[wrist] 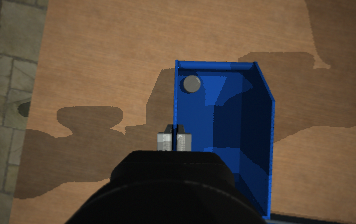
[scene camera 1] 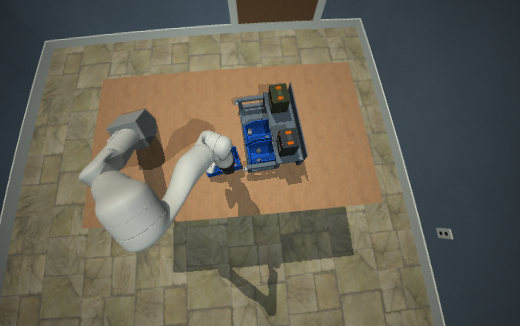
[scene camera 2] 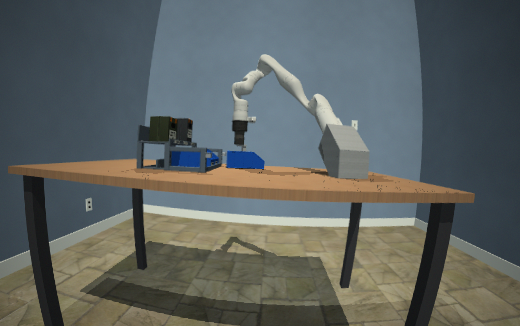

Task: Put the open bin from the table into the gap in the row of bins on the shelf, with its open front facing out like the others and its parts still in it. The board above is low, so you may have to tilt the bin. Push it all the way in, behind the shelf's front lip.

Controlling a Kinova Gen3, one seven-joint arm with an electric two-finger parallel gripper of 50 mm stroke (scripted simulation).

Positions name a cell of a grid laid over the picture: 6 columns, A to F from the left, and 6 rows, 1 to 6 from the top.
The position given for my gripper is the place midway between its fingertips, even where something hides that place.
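My gripper (wrist: C4) is visible, and so is a blue bin (wrist: D4).
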